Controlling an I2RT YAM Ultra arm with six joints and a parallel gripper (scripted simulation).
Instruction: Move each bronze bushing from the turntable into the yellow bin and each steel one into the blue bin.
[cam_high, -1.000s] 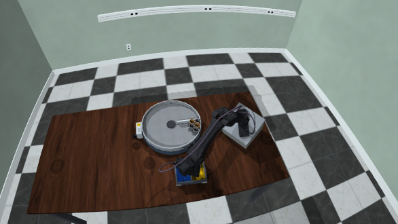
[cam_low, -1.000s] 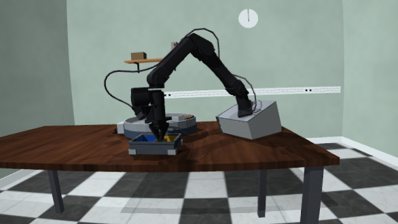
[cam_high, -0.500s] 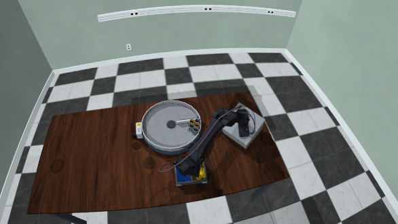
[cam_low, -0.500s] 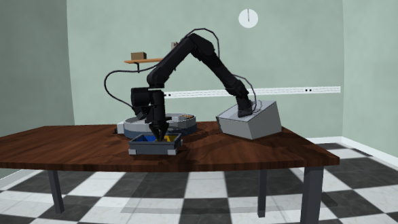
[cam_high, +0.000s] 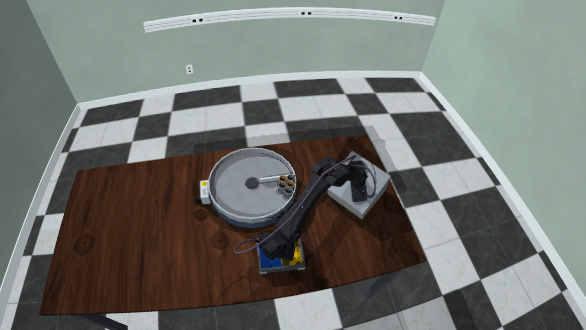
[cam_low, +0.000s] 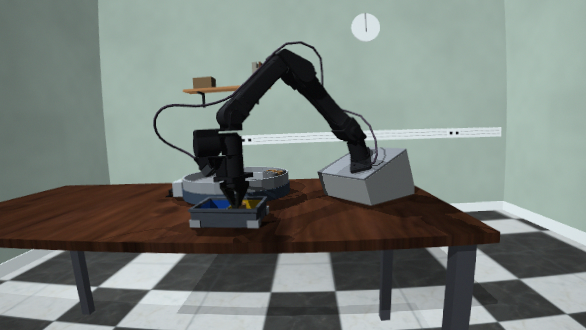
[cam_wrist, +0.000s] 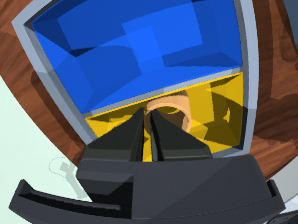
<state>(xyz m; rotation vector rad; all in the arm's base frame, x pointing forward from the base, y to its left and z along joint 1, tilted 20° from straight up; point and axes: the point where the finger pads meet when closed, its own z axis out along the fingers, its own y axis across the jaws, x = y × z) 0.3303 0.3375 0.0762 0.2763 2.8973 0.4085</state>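
Now: hand 2 cm short of the bin tray, 1 cm to the left of it and 2 cm above it. The rest, counted from my hand: grey turntable (18 cm ahead, 36 cm to the right, 1 cm above); yellow bin (2 cm behind, 2 cm to the right, 3 cm below); blue bin (7 cm ahead, 3 cm below).
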